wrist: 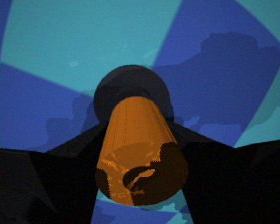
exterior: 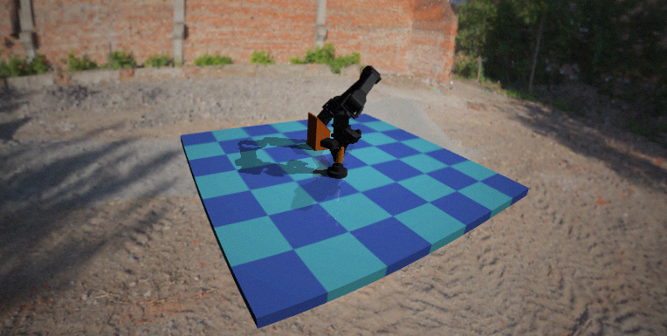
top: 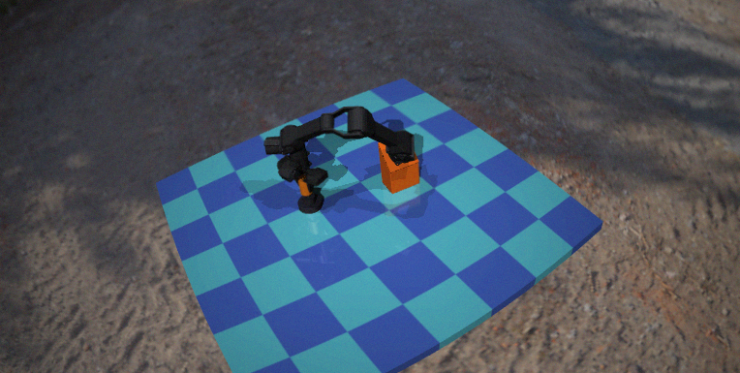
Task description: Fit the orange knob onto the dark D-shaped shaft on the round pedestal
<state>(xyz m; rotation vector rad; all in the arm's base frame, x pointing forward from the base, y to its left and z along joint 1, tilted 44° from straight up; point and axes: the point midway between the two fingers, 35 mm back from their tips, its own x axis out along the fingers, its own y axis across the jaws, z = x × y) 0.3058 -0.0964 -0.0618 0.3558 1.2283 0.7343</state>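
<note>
My gripper tip is 40 mm above the pedestal. Also, from my gripper tip: orange knob 20 mm above.
</note>
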